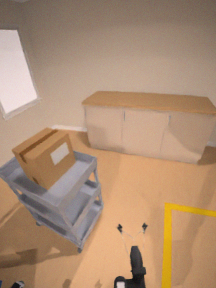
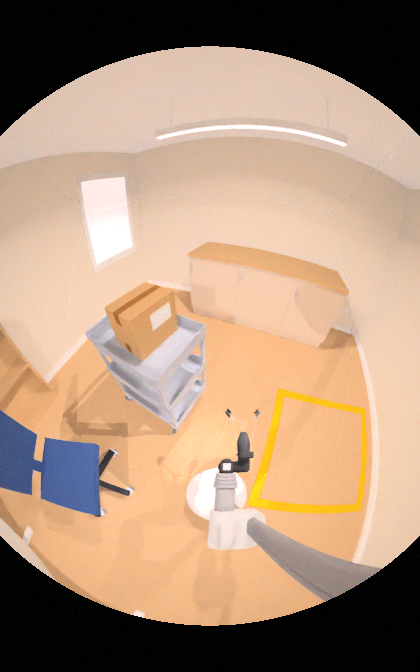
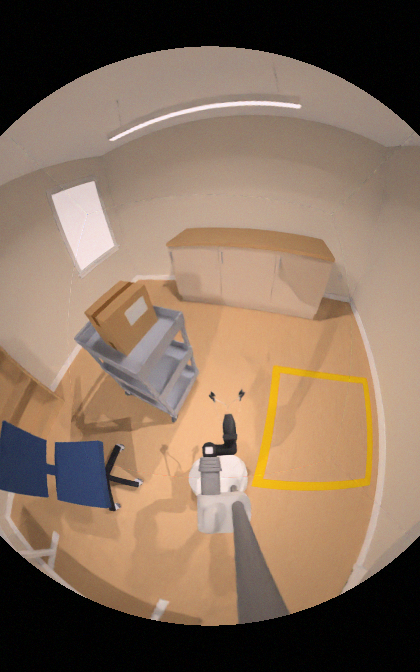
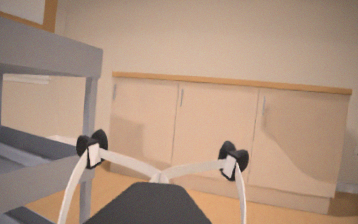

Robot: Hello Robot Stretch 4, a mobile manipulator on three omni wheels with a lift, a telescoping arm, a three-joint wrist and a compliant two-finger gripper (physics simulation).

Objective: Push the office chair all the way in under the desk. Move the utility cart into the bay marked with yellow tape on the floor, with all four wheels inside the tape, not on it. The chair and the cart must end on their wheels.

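Frame: origin at the robot's base, x left, y ahead, z down, level; centimetres.
Seen in the pictures: gripper, fingertip midpoint: [image 1: 131,223] [image 4: 164,148].
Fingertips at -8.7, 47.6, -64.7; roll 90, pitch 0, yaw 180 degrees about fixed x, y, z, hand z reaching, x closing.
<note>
Pixels of each thing's top centre, then the offset from my fingertips to it, as dx, dy, dz. "spot": a spot on its surface instead.
- cardboard box at its top centre: [image 1: 40,140] +57.6, +37.2, -39.7
- low cabinet with a wooden top, surface spot: [image 4: 215,135] spot: -35.9, +133.5, +19.3
The grey utility cart [image 1: 75,186] [image 2: 172,350] [image 3: 150,345] [image 4: 50,52] stands upright left of my gripper, with a cardboard box [image 1: 42,162] [image 2: 142,322] [image 3: 122,320] on its top tray. The yellow tape bay [image 1: 167,245] [image 2: 320,401] [image 3: 320,375] is on the floor to the right. The blue office chair [image 2: 71,475] [image 3: 81,474] stands at the lower left, away from the cart. White leg parts of the desk [image 2: 28,535] [image 3: 53,550] show at the lower left edge; its top is not clear. My gripper [image 1: 132,227] [image 2: 243,413] [image 3: 227,395] [image 4: 164,148] is open and empty between cart and bay.
A low cabinet with a wooden top [image 1: 145,131] [image 2: 262,295] [image 3: 247,277] [image 4: 215,135] stands along the far wall. Part of a wooden bookshelf [image 2: 25,361] [image 3: 31,377] shows at the left edge. A wall runs along the right side of the bay.
</note>
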